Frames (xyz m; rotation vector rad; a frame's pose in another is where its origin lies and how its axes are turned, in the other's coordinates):
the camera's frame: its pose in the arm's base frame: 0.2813 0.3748 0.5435 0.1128 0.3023 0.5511
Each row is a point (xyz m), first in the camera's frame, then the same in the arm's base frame.
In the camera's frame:
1: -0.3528 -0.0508 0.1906
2: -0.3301 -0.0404 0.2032
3: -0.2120 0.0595 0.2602
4: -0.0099 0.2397 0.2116
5: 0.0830 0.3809 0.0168
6: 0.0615 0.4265 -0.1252
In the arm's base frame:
1: 0.0807 0.1398 0.8040
2: 0.0978 0.1603 0.8122
3: 0.1614 0.3062 0.8551
4: 0.2200 0.5673 0.7915
5: 0.1640 0.7411 0.6093
6: 0.0796 0.7718 0.4883

